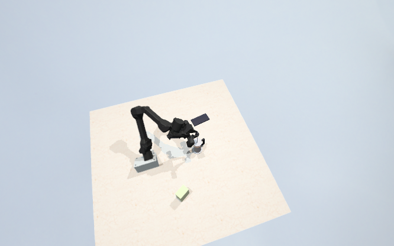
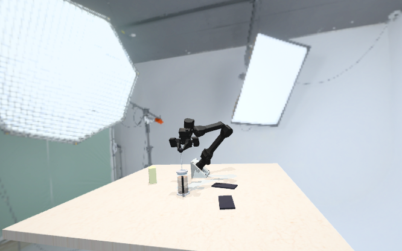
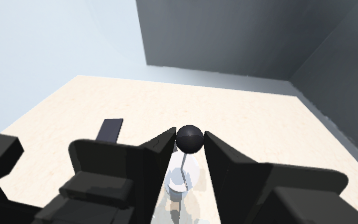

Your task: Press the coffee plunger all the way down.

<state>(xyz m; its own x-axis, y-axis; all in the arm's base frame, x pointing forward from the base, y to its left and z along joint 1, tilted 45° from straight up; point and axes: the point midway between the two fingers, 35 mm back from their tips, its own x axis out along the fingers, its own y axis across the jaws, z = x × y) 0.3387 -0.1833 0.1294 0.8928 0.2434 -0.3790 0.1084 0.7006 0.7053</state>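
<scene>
The glass coffee press is 1 cm ahead of my gripper tip and 13 cm below it.
</scene>
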